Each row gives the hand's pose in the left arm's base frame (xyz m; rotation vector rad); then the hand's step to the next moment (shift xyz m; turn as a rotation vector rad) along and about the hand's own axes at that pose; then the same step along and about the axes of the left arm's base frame.
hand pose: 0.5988 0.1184 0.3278 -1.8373 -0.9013 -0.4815
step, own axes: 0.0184 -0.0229 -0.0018 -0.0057 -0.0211 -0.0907
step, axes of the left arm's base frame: -0.0055 0.0104 0.0270 -0.0136 -0.0790 0.0478
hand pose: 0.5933 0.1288 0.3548 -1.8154 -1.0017 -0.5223
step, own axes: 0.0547 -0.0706 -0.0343 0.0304 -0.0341 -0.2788
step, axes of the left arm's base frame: -0.0239 0.0057 0.0925 0.0107 -0.2295 0.1644
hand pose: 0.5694 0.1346 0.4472 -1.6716 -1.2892 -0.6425
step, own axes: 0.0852 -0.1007 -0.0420 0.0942 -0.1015 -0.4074
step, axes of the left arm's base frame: -0.0623 0.0082 0.1233 -0.0169 -0.3093 0.2986
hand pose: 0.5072 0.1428 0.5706 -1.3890 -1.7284 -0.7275
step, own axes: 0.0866 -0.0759 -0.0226 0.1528 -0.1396 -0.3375
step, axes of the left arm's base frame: -0.0766 0.0085 0.0885 -0.0748 -0.2305 0.3131
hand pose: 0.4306 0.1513 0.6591 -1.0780 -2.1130 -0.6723
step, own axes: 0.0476 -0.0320 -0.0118 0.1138 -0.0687 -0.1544
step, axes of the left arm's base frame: -0.0439 -0.0014 0.0387 -0.0576 -0.0862 0.1754
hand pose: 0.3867 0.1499 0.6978 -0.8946 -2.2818 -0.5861
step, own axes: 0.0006 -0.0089 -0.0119 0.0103 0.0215 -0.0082
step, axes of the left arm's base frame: -0.0022 -0.0127 0.0074 0.0125 0.0143 0.0166
